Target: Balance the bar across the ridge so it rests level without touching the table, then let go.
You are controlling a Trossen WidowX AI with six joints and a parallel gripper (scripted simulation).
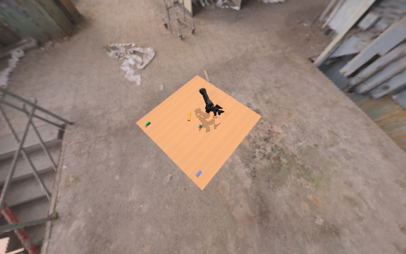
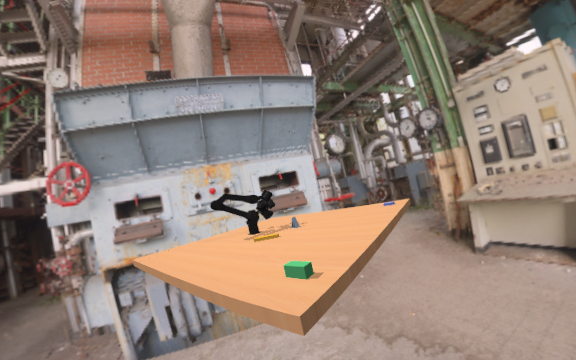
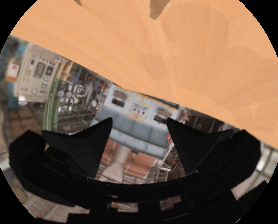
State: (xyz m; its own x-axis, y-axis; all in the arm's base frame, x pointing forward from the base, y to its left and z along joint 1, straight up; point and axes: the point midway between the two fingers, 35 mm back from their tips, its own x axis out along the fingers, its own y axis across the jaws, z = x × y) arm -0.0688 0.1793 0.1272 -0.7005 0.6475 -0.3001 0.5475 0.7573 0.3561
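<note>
Now: gripper tip 35 cm short of the yellow bar, 34 cm to the left of it and 11 cm above it. Round my gripper tip: small blue block 83 cm ahead, 30 cm to the left, 11 cm below; then green block 83 cm ahead, 70 cm to the right, 10 cm below.
</note>
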